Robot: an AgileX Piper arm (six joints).
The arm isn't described. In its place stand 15 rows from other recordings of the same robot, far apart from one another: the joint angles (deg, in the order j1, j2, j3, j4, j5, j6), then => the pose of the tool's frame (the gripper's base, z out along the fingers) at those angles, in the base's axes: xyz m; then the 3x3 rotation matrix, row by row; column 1 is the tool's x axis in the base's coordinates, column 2 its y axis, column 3 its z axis.
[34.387, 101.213, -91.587, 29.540, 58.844, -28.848] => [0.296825 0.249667 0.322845], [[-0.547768 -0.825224 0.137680], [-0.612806 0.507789 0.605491], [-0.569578 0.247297 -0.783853]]
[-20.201, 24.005, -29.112, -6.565, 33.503, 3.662] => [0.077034 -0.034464 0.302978], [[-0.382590 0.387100 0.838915], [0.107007 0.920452 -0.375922], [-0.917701 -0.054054 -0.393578]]
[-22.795, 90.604, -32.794, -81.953, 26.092, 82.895] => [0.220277 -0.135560 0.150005], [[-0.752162 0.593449 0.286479], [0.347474 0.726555 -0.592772], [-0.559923 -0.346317 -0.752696]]
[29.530, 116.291, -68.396, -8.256, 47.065, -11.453] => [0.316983 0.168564 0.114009], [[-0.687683 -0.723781 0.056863], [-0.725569 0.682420 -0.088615], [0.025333 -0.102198 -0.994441]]
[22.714, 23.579, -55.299, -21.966, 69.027, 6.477] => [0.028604 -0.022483 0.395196], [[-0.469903 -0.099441 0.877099], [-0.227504 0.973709 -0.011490], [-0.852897 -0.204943 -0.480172]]
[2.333, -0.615, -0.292, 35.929, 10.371, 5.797] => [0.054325 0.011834 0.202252], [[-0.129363 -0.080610 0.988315], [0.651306 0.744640 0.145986], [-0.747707 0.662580 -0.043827]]
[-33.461, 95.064, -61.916, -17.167, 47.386, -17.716] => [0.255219 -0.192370 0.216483], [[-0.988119 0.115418 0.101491], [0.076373 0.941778 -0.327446], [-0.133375 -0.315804 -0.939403]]
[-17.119, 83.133, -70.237, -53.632, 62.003, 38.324] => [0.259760 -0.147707 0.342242], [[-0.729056 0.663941 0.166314], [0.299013 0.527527 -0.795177], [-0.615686 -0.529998 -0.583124]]
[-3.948, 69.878, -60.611, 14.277, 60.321, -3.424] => [0.230822 0.003614 0.324937], [[-0.895073 0.031644 0.444795], [0.125934 0.974812 0.184070], [-0.427767 0.220771 -0.876513]]
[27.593, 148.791, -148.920, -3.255, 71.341, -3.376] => [0.486178 0.248568 0.197466], [[-0.774256 -0.504415 0.382222], [-0.491451 0.859731 0.139062], [-0.398753 -0.080174 -0.913547]]
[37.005, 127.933, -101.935, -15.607, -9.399, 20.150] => [0.424817 0.325188 0.233843], [[-0.217248 -0.619791 0.754097], [-0.060307 0.779595 0.623374], [-0.974252 0.089949 -0.206744]]
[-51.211, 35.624, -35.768, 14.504, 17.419, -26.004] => [0.086477 -0.096707 0.344753], [[-0.278554 0.688093 0.670027], [0.011861 0.700051 -0.713995], [-0.960347 -0.190938 -0.203163]]
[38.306, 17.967, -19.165, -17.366, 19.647, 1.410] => [0.067298 0.041523 0.275974], [[-0.025881 -0.565868 0.824089], [-0.348625 0.777720 0.523080], [-0.936905 -0.273761 -0.217404]]
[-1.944, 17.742, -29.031, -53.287, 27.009, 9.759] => [0.060912 -0.035215 0.336276], [[-0.264603 0.294054 0.918432], [-0.593909 0.700646 -0.395432], [-0.759774 -0.650098 -0.010752]]
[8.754, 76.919, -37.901, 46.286, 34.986, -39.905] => [0.226964 0.073107 0.213139], [[-0.858559 -0.334053 0.388953], [-0.121134 0.869299 0.479213], [-0.498199 0.364318 -0.786810]]
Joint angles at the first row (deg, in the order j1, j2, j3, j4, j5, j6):
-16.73, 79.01, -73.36, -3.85, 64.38, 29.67
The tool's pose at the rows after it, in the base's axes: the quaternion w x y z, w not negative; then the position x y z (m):
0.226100, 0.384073, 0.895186, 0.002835, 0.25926, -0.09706, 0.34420
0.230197, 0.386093, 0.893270, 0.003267, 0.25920, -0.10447, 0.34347
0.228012, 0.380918, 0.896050, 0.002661, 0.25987, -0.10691, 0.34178
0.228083, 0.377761, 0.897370, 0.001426, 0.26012, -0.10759, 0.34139
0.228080, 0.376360, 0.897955, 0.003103, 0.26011, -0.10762, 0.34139
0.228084, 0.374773, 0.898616, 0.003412, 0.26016, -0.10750, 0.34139
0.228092, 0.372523, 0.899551, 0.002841, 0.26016, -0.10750, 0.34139
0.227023, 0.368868, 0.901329, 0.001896, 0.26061, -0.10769, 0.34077
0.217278, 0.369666, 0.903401, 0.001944, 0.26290, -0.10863, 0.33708
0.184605, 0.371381, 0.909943, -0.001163, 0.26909, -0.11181, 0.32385
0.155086, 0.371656, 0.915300, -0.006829, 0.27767, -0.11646, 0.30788
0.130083, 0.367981, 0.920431, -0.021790, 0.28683, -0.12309, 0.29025
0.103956, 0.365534, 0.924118, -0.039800, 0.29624, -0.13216, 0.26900
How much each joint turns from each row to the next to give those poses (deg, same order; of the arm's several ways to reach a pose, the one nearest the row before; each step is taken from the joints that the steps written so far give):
-3.46, 0.33, -0.13, 2.71, -1.35, -3.13
-1.66, 0.37, -0.10, 0.78, -0.77, -1.54
-0.51, 0.36, 0.00, 0.36, -0.11, -1.30
-0.11, 0.10, 0.00, 0.00, -0.10, -0.51
-0.09, 0.00, 0.00, 0.30, 0.00, -0.35
0.00, 0.00, 0.00, 0.09, 0.00, -0.23
0.00, 0.00, 0.00, 0.00, 0.00, -0.28
0.00, 0.12, 0.00, 0.00, 0.00, -0.48
0.00, 0.80, -0.11, 0.00, 0.46, -0.01
0.00, 2.46, 0.00, -0.39, 1.36, 0.00
0.00, 3.05, 0.00, -0.70, 0.38, 0.00
0.00, 3.35, 0.00, -1.84, -0.47, 0.00
-0.28, 3.92, 0.00, -2.26, -0.93, 0.22

